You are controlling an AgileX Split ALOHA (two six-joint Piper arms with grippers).
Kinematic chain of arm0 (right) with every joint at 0, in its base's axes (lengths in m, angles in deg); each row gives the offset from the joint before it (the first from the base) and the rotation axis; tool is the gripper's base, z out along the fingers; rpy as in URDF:
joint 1: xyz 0 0 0.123 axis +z
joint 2: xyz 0 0 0 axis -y
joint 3: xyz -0.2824 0 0.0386 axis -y
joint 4: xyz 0.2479 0 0.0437 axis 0.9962 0 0.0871
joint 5: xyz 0 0 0 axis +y
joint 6: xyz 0.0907 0 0.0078 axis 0.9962 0 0.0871
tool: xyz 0 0 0 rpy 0 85 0
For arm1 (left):
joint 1: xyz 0 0 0.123 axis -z
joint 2: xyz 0 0 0 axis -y
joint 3: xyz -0.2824 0 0.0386 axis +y
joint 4: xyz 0.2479 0 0.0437 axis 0.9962 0 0.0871
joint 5: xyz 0 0 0 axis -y
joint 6: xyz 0.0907 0 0.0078 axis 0.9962 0 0.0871
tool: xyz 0 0 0 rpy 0 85 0
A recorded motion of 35 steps. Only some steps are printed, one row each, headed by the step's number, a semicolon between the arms.
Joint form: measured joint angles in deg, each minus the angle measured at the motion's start. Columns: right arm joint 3, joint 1, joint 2, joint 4, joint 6, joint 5; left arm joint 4, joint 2, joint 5, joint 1, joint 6, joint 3.
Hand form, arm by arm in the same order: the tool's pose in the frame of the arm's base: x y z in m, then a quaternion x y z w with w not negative. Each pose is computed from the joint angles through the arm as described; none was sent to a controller.
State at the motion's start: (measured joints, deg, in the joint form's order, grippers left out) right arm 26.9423 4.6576 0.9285 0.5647 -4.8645 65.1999; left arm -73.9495 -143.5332 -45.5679 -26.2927 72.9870 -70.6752
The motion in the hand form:
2: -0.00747 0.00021 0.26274 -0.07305 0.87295 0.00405 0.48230; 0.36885 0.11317 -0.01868 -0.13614 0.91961 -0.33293 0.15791
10: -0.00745 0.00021 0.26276 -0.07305 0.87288 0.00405 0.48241; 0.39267 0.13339 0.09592 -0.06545 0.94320 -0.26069 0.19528
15: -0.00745 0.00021 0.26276 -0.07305 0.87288 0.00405 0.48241; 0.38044 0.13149 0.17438 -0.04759 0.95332 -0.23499 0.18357
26: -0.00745 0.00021 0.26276 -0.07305 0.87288 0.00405 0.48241; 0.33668 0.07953 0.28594 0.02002 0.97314 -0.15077 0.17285
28: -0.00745 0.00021 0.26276 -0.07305 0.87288 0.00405 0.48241; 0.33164 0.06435 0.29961 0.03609 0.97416 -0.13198 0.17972
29: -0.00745 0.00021 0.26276 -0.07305 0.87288 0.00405 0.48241; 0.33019 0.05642 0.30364 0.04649 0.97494 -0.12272 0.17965
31: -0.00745 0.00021 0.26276 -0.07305 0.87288 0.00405 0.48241; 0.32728 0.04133 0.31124 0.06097 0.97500 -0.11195 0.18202
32: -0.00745 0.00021 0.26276 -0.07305 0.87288 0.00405 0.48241; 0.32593 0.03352 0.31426 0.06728 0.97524 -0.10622 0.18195
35: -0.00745 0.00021 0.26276 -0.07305 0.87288 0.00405 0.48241; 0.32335 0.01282 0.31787 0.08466 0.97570 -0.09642 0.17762
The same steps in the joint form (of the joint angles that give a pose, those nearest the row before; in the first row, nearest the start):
2: 0.00 0.00 0.00 0.00 0.00 0.00; 2.43 1.32 -0.17 0.00 -1.86 -1.55
10: 0.00 0.00 0.00 0.00 0.00 -0.02; 21.74 16.50 -3.41 0.00 -18.06 -7.60
15: 0.00 0.00 0.00 0.00 0.00 -0.02; 32.89 27.20 -11.41 0.06 -30.06 -9.82
26: 0.00 0.00 0.00 0.00 0.00 -0.02; 48.68 46.07 -21.22 7.07 -43.62 -9.82
28: 0.00 0.00 0.00 0.00 0.00 -0.02; 51.18 48.61 -21.22 9.81 -45.74 -9.82
29: 0.00 0.00 0.00 0.00 0.00 -0.02; 52.60 49.44 -21.22 11.38 -46.65 -9.82
31: 0.00 0.00 0.00 0.00 0.00 -0.02; 54.47 50.91 -21.22 14.24 -48.59 -9.82
32: 0.00 0.00 0.00 0.00 0.00 -0.02; 55.57 51.53 -21.22 15.80 -49.80 -9.82
35: 0.00 0.00 0.00 0.00 0.00 -0.02; 57.94 52.53 -21.22 19.93 -52.64 -9.60

